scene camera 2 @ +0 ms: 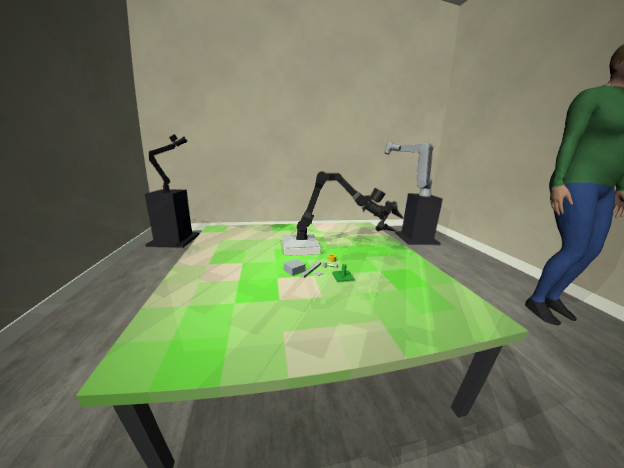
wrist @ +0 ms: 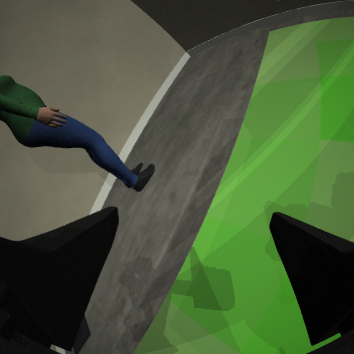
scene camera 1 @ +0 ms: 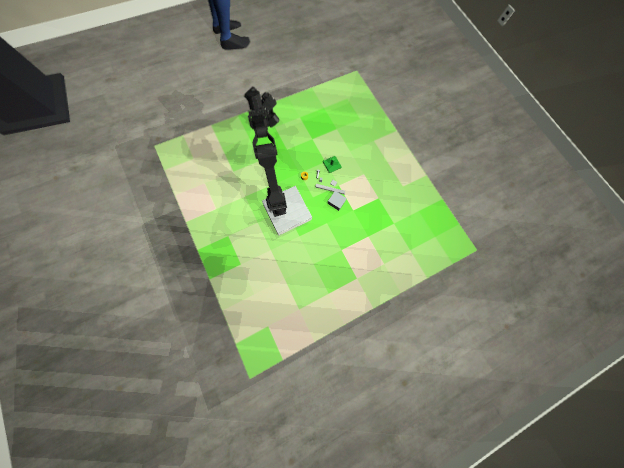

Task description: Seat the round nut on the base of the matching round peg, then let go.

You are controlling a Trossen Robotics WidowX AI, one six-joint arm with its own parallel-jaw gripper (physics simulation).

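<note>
The orange round nut point(scene camera 1: 302, 176) point(scene camera 2: 332, 258) lies on the green patchwork table, between the arm's base and the peg board. The round peg point(scene camera 1: 331, 162) point(scene camera 2: 344, 269) stands upright on a dark green square base point(scene camera 1: 335, 168) point(scene camera 2: 348, 277); the nut is apart from it. My gripper point(scene camera 1: 273, 108) point(scene camera 2: 397, 223) point(wrist: 197, 218) is open and empty. It hangs above the table's edge, well away from nut and peg. The nut and the peg do not show in the wrist view.
A grey block point(scene camera 1: 336, 199) point(scene camera 2: 294, 266), a long grey bar point(scene camera 1: 330, 188) point(scene camera 2: 311, 270) and small light pieces point(scene camera 1: 318, 174) point(scene camera 2: 331, 265) lie near the nut and peg. A person point(scene camera 1: 223, 22) point(scene camera 2: 592, 151) point(wrist: 80, 132) stands beyond the table's edge. Two other arms stand on dark pedestals behind.
</note>
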